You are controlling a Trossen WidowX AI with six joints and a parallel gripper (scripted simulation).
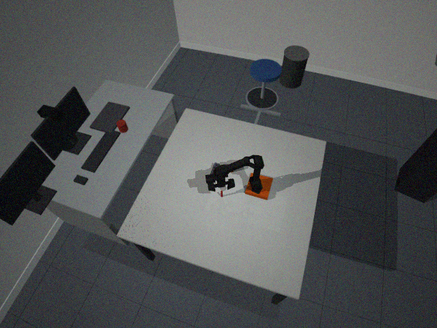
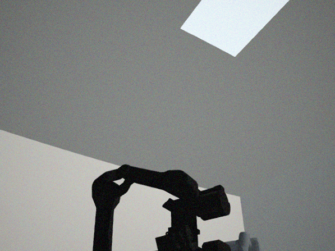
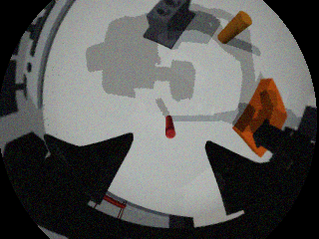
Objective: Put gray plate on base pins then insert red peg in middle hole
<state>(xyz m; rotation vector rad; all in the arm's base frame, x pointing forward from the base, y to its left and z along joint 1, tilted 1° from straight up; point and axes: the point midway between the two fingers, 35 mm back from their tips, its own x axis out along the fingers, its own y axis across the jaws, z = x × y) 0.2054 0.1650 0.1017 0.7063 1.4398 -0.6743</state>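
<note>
My gripper tip is 6 cm above the red peg. Also, from my gripper tip: base: 16 cm to the right, 15 cm ahead, 9 cm below; then gray plate: 16 cm to the right, 15 cm ahead, 5 cm below.
</note>
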